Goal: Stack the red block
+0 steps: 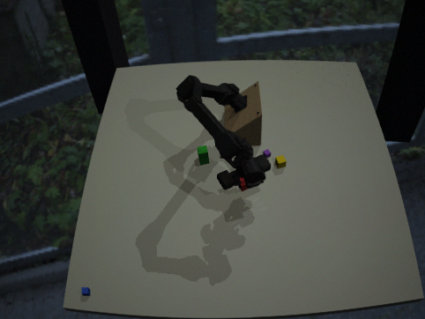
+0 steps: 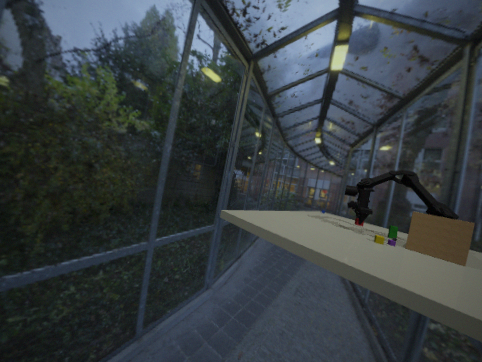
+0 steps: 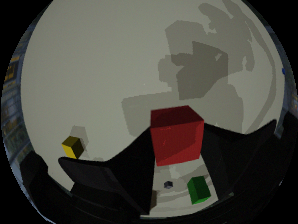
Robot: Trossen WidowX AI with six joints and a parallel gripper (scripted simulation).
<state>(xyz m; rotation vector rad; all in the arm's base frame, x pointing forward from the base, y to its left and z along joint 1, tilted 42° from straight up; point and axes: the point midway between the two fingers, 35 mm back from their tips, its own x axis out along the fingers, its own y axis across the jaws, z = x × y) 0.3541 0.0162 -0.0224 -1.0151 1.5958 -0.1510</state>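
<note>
The small grey cube lies 17 cm behind my gripper tip, 9 cm to the right of it and 4 cm below it. Also, from my gripper tip: red block: 1 cm above; small white cube: 12 cm behind, 4 cm below; yellow cube: 14 cm behind, 14 cm to the left, 3 cm below.
</note>
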